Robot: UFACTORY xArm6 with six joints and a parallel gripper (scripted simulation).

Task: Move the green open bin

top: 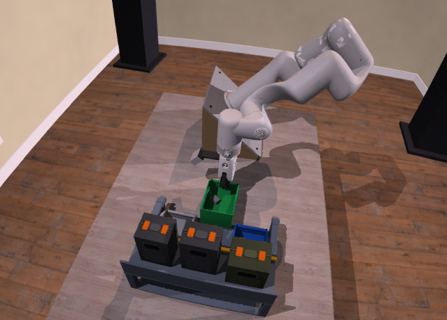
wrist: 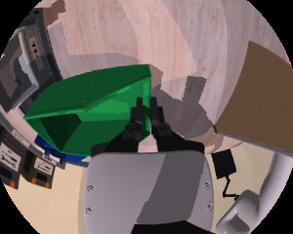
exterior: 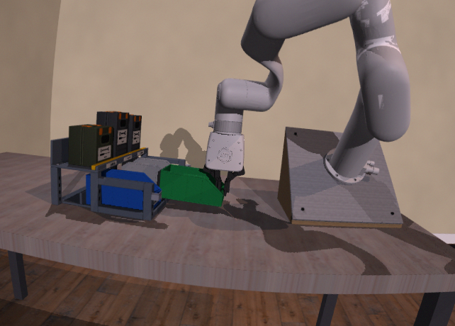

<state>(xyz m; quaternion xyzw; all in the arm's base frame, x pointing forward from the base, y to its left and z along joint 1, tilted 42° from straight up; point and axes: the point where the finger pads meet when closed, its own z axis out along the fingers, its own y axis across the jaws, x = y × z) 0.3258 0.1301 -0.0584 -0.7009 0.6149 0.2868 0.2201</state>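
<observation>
Now: hand 80 mm short of the green open bin and 10 mm to the right of it. From my hand the other things lie so: grey bin 250 mm ahead, 90 mm to the right, 10 mm below; olive box 330 mm ahead, 140 mm to the left, 100 mm above; blue bin 230 mm ahead, 130 mm to the left, 10 mm below.
</observation>
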